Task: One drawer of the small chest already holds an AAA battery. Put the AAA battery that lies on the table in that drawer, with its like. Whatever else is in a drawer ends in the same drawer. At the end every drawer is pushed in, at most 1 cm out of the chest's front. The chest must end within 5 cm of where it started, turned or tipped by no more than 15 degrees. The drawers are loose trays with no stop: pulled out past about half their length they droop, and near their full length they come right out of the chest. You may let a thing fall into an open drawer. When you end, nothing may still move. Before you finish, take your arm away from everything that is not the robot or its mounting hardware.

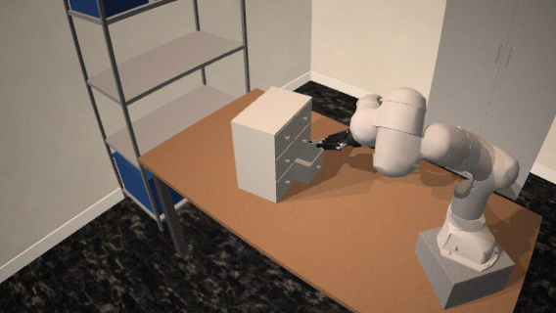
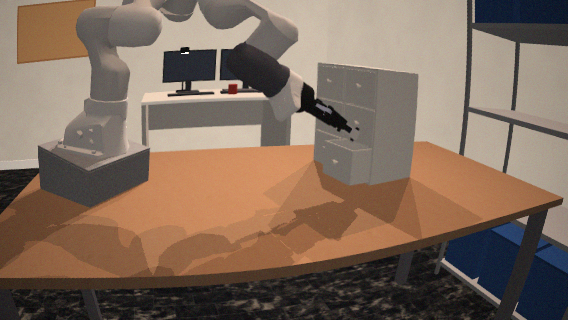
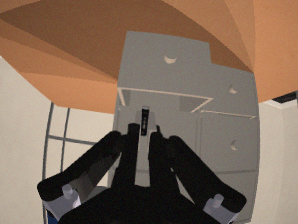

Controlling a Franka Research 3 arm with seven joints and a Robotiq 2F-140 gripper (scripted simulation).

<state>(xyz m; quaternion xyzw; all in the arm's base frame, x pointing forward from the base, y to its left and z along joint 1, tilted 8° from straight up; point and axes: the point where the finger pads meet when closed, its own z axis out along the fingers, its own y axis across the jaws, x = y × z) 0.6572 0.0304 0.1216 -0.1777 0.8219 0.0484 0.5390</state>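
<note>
Now: the AAA battery 20 mm ahead of my hand, 10 mm to the left of it and 10 mm below it.
</note>
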